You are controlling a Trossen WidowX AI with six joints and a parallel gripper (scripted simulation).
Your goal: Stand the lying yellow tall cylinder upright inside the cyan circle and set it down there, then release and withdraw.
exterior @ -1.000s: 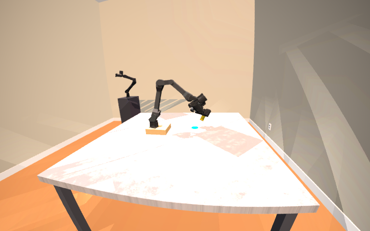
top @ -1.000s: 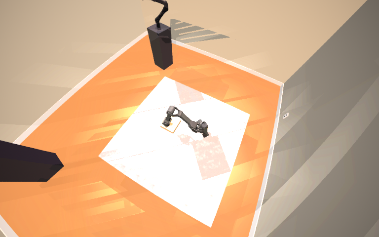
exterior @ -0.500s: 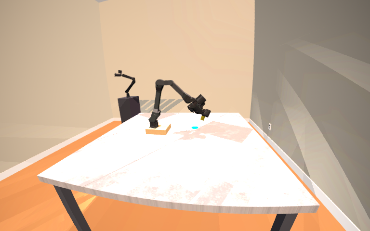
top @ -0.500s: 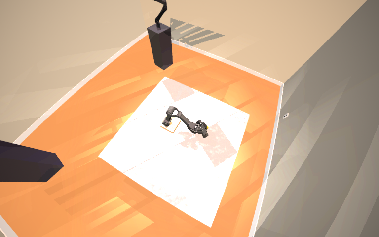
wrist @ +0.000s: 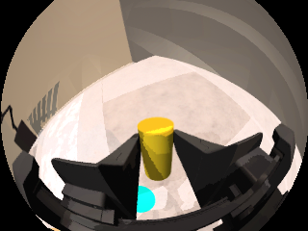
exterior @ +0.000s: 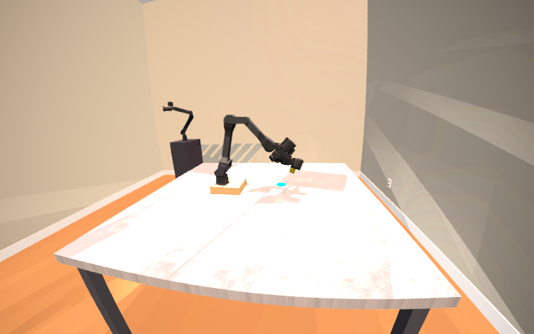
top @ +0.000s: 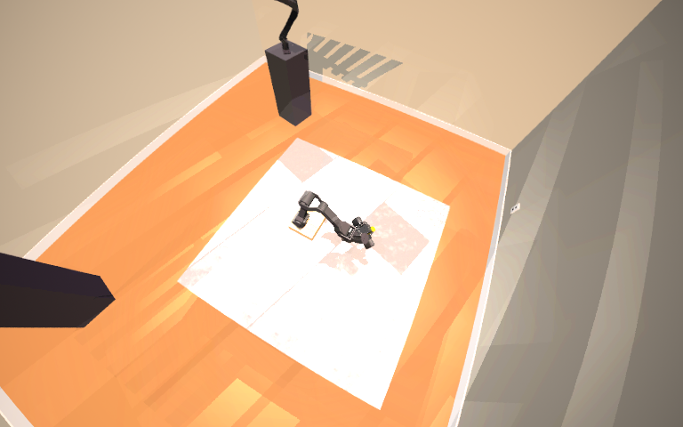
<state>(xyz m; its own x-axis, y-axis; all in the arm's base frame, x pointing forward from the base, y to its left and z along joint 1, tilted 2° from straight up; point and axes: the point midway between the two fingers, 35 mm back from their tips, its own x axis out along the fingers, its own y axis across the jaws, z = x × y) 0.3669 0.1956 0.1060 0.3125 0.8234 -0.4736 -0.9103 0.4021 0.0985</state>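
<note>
Right now the cyan circle is 120 mm below my gripper tip, 80 mm behind it and 40 mm to the right of it. Also, from my gripper tip: yellow cylinder: 20 mm below, 10 mm to the right, 10 mm behind.
</note>
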